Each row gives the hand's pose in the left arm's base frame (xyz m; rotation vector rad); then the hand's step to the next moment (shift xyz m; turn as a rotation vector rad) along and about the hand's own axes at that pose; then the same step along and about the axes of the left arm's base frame.
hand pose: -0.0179 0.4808 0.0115 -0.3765 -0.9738 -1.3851
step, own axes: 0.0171 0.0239 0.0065 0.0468 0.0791 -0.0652
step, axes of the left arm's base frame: 0.0181 -0.0014 0.0240 0.0914 -0.0621 0.0219
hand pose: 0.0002 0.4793 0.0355 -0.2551 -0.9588 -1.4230
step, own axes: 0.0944 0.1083 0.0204 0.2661 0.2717 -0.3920
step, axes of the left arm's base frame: 0.0766 -0.0329 0.1188 0.3676 -0.4016 0.0435
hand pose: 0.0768 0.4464 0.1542 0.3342 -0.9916 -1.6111
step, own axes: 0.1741 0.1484 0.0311 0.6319 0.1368 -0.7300
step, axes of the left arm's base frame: 0.0252 -0.1430 0.1795 0.3971 -0.8771 -0.1547
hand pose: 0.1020 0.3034 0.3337 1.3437 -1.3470 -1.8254
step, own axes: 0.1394 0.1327 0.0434 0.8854 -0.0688 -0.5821
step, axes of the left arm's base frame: -0.1139 -0.1479 0.0640 0.1958 -0.9448 -0.4433
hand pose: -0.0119 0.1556 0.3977 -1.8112 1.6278 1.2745
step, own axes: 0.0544 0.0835 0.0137 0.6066 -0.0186 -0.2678
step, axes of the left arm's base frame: -0.0873 -0.0413 -0.0283 0.0603 -0.5521 -0.3627
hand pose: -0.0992 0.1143 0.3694 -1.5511 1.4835 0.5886
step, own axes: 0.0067 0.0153 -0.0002 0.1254 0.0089 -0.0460
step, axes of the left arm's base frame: -0.0135 -0.0021 -0.0095 0.0024 -0.1050 -0.0831
